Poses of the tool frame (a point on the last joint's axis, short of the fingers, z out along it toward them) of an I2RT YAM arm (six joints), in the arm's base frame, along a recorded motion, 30 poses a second.
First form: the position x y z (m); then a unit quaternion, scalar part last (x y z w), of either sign.
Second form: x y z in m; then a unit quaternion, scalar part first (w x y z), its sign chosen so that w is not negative. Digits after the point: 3 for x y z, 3 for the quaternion.
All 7 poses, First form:
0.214 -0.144 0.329 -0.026 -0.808 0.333 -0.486
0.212 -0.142 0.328 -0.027 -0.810 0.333 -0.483
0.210 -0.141 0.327 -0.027 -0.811 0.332 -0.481
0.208 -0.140 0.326 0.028 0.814 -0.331 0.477
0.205 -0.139 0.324 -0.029 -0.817 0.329 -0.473
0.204 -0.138 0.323 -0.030 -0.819 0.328 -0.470
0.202 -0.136 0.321 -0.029 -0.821 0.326 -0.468
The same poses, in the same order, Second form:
0.214 -0.144 0.329 0.486 0.026 0.808 -0.333
0.212 -0.142 0.328 0.483 0.027 0.810 -0.333
0.210 -0.141 0.327 0.481 0.027 0.811 -0.332
0.208 -0.140 0.326 0.477 0.028 0.814 -0.331
0.205 -0.139 0.324 0.473 0.029 0.817 -0.329
0.204 -0.138 0.323 0.470 0.030 0.819 -0.328
0.202 -0.136 0.321 0.468 0.029 0.821 -0.326

